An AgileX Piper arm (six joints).
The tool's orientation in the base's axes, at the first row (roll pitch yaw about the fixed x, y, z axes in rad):
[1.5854 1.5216 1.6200]
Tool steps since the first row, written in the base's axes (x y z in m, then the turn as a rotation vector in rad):
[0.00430 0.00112 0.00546 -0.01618 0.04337 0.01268]
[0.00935 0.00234 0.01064 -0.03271 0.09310 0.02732]
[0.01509 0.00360 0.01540 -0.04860 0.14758 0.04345]
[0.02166 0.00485 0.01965 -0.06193 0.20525 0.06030]
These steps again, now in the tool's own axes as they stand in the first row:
[-0.00541 0.00124 0.00433 -0.01050 0.04447 -0.01468]
[-0.01053 0.00254 0.00942 -0.02264 0.09540 -0.02949]
[-0.01524 0.00383 0.01519 -0.03603 0.15113 -0.04349]
[-0.01944 0.00506 0.02180 -0.05000 0.20998 -0.05483]

